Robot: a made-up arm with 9 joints. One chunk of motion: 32 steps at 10 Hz.
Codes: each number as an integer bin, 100 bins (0 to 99) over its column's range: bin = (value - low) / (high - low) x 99, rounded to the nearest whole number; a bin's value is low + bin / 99 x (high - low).
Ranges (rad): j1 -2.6..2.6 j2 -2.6..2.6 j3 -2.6..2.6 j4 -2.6..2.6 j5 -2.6..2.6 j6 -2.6..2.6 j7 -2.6..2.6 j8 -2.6..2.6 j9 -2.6..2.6
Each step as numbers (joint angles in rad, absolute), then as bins.
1 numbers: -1.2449 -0.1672 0.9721 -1.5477 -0.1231 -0.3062 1.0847 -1.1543 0.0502
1 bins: 26 46 68 20 47 44 70 28 50
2 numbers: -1.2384 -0.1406 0.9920 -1.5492 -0.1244 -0.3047 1.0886 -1.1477 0.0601
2 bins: 26 47 68 20 47 44 70 28 51
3 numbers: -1.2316 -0.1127 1.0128 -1.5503 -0.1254 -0.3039 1.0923 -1.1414 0.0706
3 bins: 26 47 69 20 47 44 70 28 51
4 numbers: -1.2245 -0.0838 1.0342 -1.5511 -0.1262 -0.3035 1.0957 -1.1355 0.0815
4 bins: 26 48 69 20 47 44 70 28 51
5 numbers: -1.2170 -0.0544 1.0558 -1.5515 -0.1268 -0.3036 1.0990 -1.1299 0.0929
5 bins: 26 48 70 20 47 44 70 28 51
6 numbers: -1.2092 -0.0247 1.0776 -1.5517 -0.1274 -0.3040 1.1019 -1.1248 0.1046
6 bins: 26 49 70 20 47 44 70 28 51
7 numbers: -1.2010 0.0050 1.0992 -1.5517 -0.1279 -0.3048 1.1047 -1.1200 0.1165
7 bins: 27 50 70 20 47 44 71 28 52
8 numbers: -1.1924 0.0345 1.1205 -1.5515 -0.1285 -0.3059 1.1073 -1.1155 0.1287
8 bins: 27 50 71 20 47 44 71 28 52
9 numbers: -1.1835 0.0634 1.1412 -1.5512 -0.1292 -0.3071 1.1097 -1.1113 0.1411
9 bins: 27 51 71 20 47 44 71 28 52
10 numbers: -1.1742 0.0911 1.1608 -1.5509 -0.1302 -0.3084 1.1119 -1.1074 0.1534
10 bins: 27 51 72 20 47 44 71 28 52
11 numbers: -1.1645 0.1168 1.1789 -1.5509 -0.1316 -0.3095 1.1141 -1.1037 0.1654
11 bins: 27 52 72 20 47 44 71 28 53
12 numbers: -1.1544 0.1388 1.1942 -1.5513 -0.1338 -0.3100 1.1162 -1.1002 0.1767
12 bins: 28 52 72 20 47 44 71 29 53
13 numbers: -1.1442 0.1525 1.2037 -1.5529 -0.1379 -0.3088 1.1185 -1.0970 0.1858
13 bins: 28 52 72 20 47 44 71 29 53
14 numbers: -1.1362 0.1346 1.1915 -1.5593 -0.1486 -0.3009 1.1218 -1.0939 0.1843
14 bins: 28 52 72 20 47 44 71 29 53
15 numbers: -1.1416 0.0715 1.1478 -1.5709 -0.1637 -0.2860 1.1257 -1.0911 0.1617
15 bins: 28 51 71 20 46 44 71 29 53
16 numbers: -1.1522 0.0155 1.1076 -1.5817 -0.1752 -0.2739 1.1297 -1.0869 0.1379
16 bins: 28 50 71 19 46 44 71 29 52
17 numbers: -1.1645 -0.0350 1.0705 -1.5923 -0.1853 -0.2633 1.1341 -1.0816 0.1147
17 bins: 27 49 70 19 46 44 71 29 52
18 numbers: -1.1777 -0.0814 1.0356 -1.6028 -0.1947 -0.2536 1.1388 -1.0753 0.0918
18 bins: 27 48 69 19 46 45 71 29 51
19 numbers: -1.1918 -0.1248 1.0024 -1.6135 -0.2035 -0.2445 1.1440 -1.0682 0.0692
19 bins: 27 47 69 19 46 45 71 29 51
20 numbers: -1.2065 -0.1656 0.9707 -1.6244 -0.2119 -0.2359 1.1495 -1.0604 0.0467
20 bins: 27 46 68 19 45 45 71 29 50
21 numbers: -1.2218 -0.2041 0.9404 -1.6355 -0.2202 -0.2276 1.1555 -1.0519 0.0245
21 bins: 26 46 67 18 45 45 71 29 50
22 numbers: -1.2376 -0.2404 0.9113 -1.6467 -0.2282 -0.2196 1.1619 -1.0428 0.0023
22 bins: 26 45 67 18 45 45 72 30 50
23 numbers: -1.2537 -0.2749 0.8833 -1.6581 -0.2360 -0.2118 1.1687 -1.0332 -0.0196
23 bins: 26 44 66 18 45 45 72 30 49
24 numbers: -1.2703 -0.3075 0.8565 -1.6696 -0.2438 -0.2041 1.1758 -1.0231 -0.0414
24 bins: 25 44 66 18 45 46 72 30 49
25 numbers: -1.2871 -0.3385 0.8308 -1.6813 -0.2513 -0.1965 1.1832 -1.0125 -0.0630
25 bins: 25 43 65 17 45 46 72 30 48
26 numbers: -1.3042 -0.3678 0.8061 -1.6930 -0.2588 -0.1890 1.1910 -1.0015 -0.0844
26 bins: 25 42 65 17 45 46 72 30 48
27 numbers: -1.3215 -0.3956 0.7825 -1.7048 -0.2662 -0.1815 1.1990 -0.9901 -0.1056
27 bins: 24 42 64 17 44 46 72 31 47
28 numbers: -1.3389 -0.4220 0.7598 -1.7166 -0.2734 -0.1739 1.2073 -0.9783 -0.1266
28 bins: 24 41 64 17 44 46 72 31 47
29 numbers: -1.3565 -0.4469 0.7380 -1.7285 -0.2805 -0.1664 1.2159 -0.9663 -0.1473
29 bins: 24 41 64 17 44 46 73 31 47
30 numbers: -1.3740 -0.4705 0.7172 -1.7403 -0.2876 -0.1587 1.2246 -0.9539 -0.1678
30 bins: 23 41 63 16 44 46 73 31 46
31 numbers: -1.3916 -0.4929 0.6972 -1.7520 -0.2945 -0.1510 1.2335 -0.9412 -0.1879
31 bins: 23 40 63 16 44 47 73 32 46
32 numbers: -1.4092 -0.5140 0.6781 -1.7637 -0.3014 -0.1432 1.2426 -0.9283 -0.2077
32 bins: 23 40 62 16 44 47 73 32 46
